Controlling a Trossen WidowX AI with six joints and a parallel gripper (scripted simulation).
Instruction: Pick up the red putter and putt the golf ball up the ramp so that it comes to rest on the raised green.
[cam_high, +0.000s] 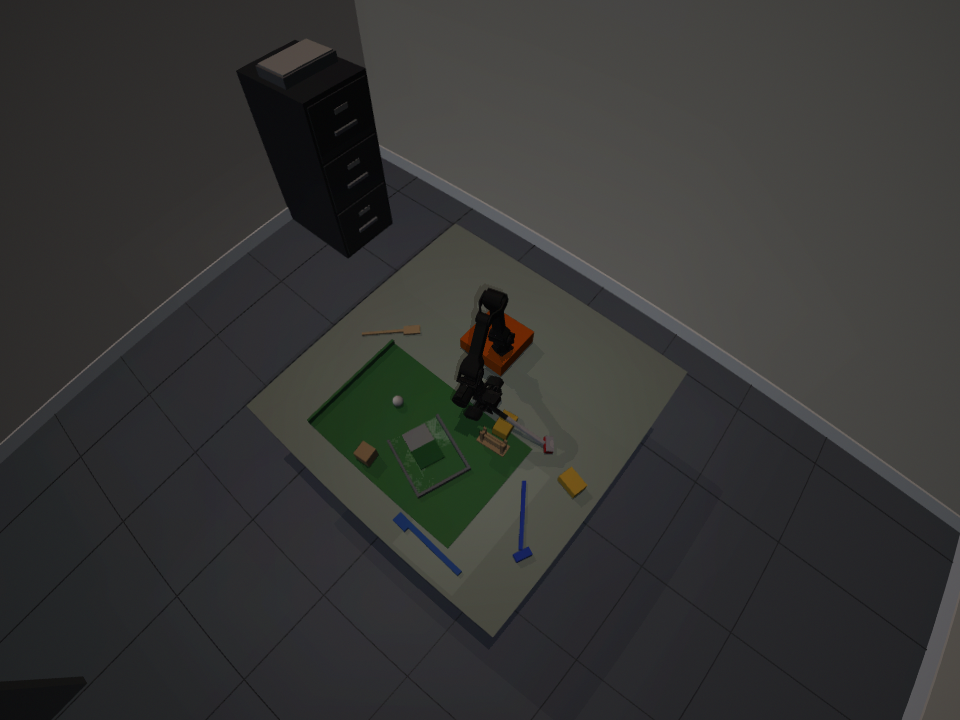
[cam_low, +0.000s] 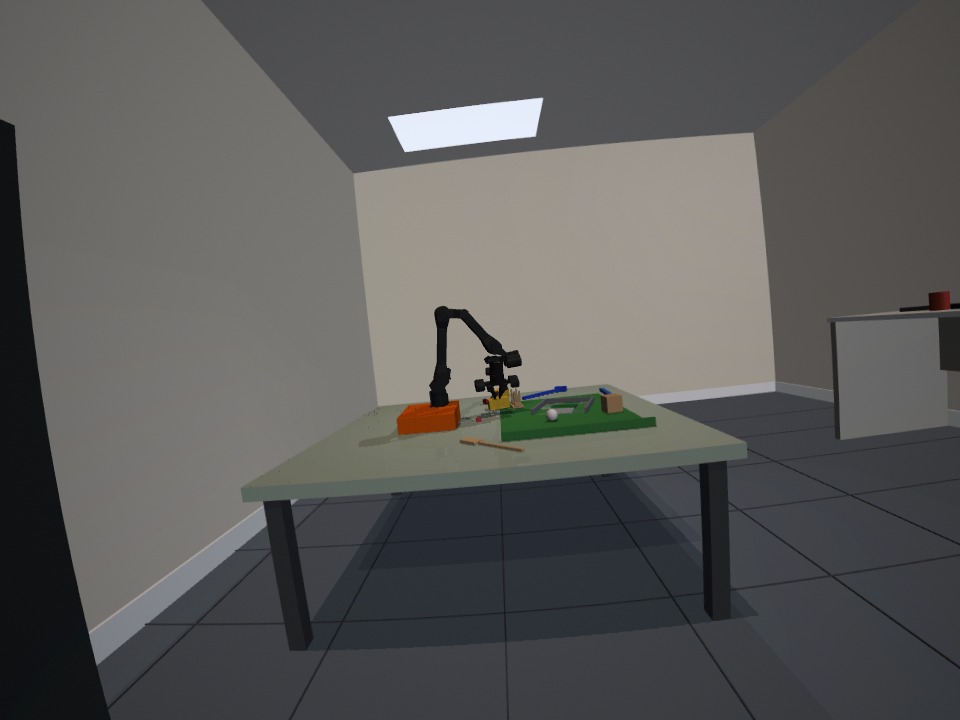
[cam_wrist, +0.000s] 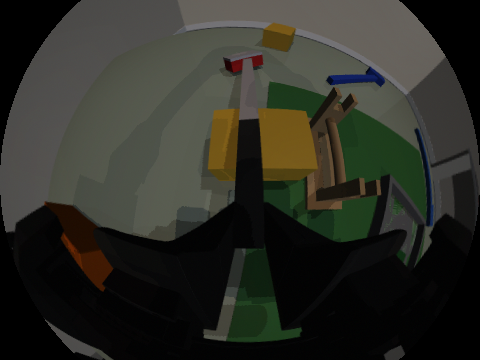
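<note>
Right now the small wooden rack is 8 cm to the left of my gripper tip, 7 cm ahead of it and 2 cm below it. Round my gripper tip: white golf ball 27 cm to the right, 25 cm ahead, 3 cm below; putter 12 cm to the left, 5 cm behind, 1 cm below; brown block 47 cm ahead, 16 cm to the right, 2 cm below.
</note>
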